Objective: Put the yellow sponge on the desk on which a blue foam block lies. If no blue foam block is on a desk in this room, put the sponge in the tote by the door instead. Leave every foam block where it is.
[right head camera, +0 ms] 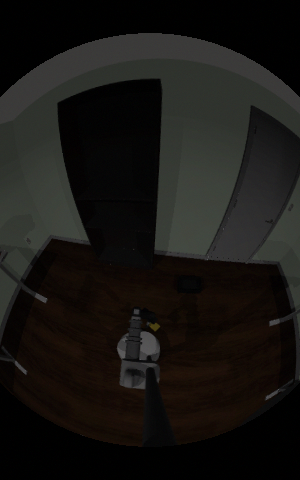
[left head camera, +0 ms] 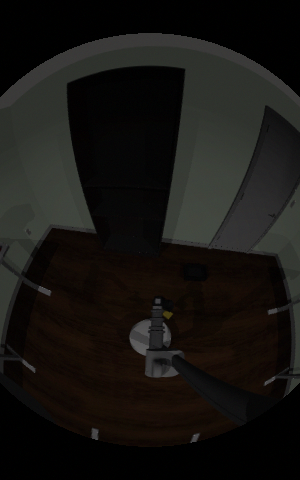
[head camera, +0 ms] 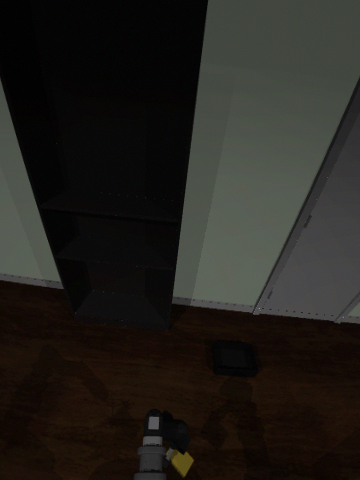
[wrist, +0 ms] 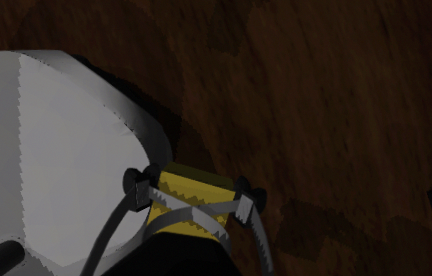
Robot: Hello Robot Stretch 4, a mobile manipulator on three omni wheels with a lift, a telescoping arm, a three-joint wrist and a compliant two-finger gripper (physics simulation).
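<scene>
The yellow sponge (head camera: 182, 463) (left head camera: 168, 315) (right head camera: 155, 326) (wrist: 200, 189) is held between the two fingertips of my gripper (head camera: 176, 456) (wrist: 196, 185), which is shut on it. It hangs above the floor, close beside my round white base in the wrist view. A dark, low open tote (head camera: 235, 372) (left head camera: 194, 278) (right head camera: 189, 291) stands on the floor near the grey door (head camera: 330, 240) (left head camera: 265, 185) (right head camera: 255, 195). No blue foam block and no desk top shows plainly in these views.
A tall black shelf unit (head camera: 120, 322) (left head camera: 125, 187) (right head camera: 117, 201) stands against the wall, left of the tote. My white base (left head camera: 137, 330) (right head camera: 150, 345) (wrist: 80, 150) is beneath the arm. Curved grey bars with pale ends show at both side edges of the left and right head views.
</scene>
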